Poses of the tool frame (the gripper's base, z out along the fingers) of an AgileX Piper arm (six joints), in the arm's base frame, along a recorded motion.
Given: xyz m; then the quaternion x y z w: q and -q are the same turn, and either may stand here.
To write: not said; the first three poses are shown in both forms.
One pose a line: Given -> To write
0.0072, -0.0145, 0.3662, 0.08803, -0.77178, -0.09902, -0.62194 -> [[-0.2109, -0.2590, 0.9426, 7.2], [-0.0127, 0.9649, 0.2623, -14.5], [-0.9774, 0.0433, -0.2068, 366.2], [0, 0, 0, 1]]
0.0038, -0.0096, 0.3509, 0.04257, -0.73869, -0.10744, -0.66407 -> [[-0.1144, -0.2056, 0.9719, 3.8], [0.0798, 0.9733, 0.2153, -9.6], [-0.9902, 0.1022, -0.0949, 350.9], [0, 0, 0, 1]]
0.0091, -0.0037, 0.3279, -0.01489, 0.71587, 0.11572, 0.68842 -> [[-0.0517, -0.1806, 0.9822, 9.1], [0.1380, 0.9728, 0.1862, -3.7], [-0.9891, 0.1452, -0.0254, 327.9], [0, 0, 0, 1]]
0.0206, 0.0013, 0.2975, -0.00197, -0.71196, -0.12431, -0.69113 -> [[-0.0447, -0.1690, 0.9846, 20.6], [0.1746, 0.9691, 0.1743, 1.3], [-0.9836, 0.1797, -0.0138, 297.5], [0, 0, 0, 1]]
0.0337, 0.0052, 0.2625, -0.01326, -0.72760, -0.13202, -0.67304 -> [[-0.0937, -0.1584, 0.9829, 33.7], [0.1970, 0.9648, 0.1743, 5.2], [-0.9759, 0.2100, -0.0592, 262.5], [0, 0, 0, 1]]
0.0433, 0.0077, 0.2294, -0.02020, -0.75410, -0.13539, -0.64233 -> [[-0.1740, -0.1435, 0.9742, 43.3], [0.2044, 0.9625, 0.1782, 7.7], [-0.9633, 0.2301, -0.1382, 229.4], [0, 0, 0, 1]]
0.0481, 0.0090, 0.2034, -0.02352, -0.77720, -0.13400, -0.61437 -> [[-0.2440, -0.1281, 0.9613, 48.1], [0.2012, 0.9630, 0.1794, 9.0], [-0.9487, 0.2372, -0.2092, 203.4], [0, 0, 0, 1]]
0.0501, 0.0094, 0.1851, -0.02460, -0.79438, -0.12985, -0.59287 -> [[-0.2958, -0.1149, 0.9483, 50.1], [0.1931, 0.9651, 0.1771, 9.4], [-0.9355, 0.2355, -0.2633, 185.1], [0, 0, 0, 1]]
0.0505, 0.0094, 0.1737, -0.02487, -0.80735, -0.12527, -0.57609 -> [[-0.3350, -0.1042, 0.9364, 50.5], [0.1845, 0.9674, 0.1736, 9.4], [-0.9240, 0.2309, -0.3049, 173.7], [0, 0, 0, 1]]
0.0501, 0.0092, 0.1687, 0.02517, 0.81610, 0.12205, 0.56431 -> [[-0.3618, -0.0967, 0.9272, 50.1], [0.1788, 0.9689, 0.1708, 9.2], [-0.9149, 0.2276, -0.3333, 168.7], [0, 0, 0, 1]]
